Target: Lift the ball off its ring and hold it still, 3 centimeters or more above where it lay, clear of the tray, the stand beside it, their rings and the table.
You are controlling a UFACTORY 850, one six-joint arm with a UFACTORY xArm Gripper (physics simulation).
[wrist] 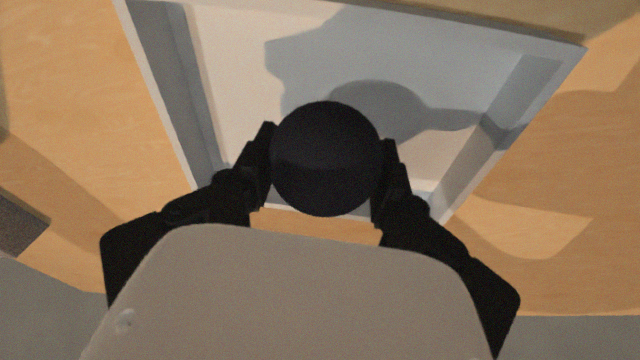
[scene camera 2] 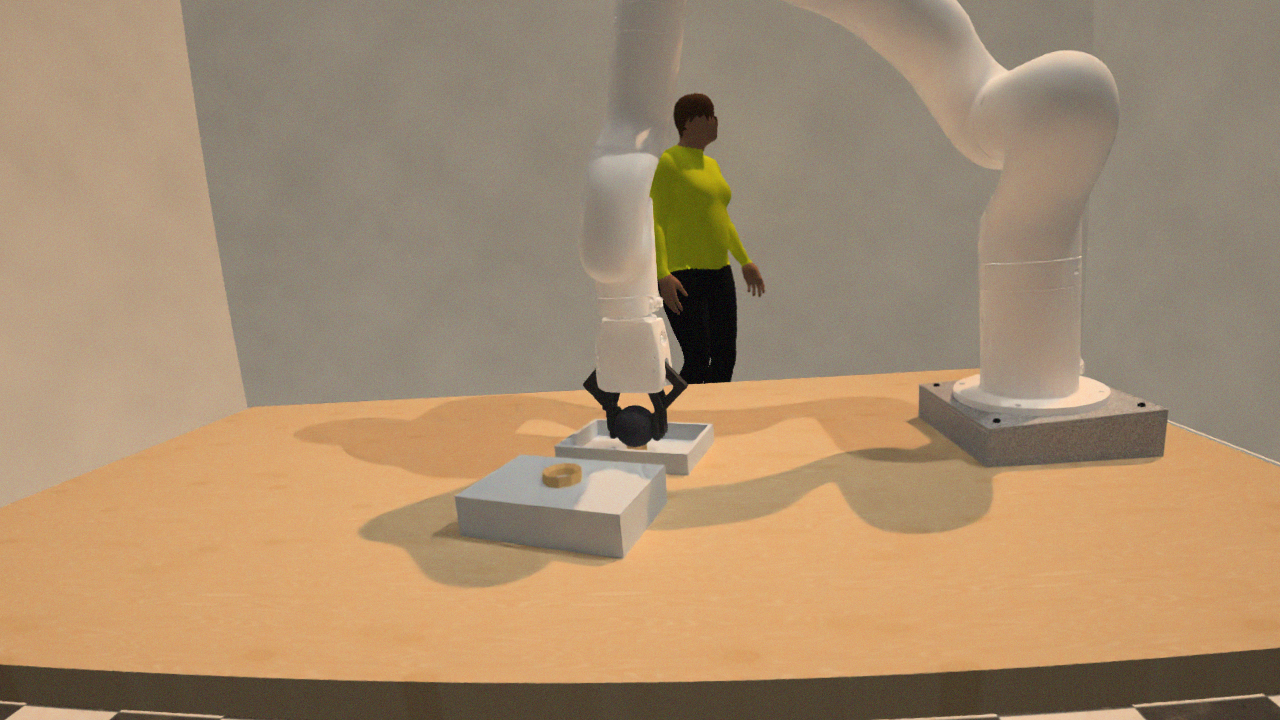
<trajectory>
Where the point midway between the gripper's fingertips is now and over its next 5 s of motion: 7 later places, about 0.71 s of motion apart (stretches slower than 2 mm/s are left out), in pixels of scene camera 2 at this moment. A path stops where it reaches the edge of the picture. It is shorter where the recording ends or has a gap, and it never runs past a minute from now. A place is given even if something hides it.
My gripper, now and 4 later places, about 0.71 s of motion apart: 637,436; 636,416; 635,397; 635,382; 634,369
</trajectory>
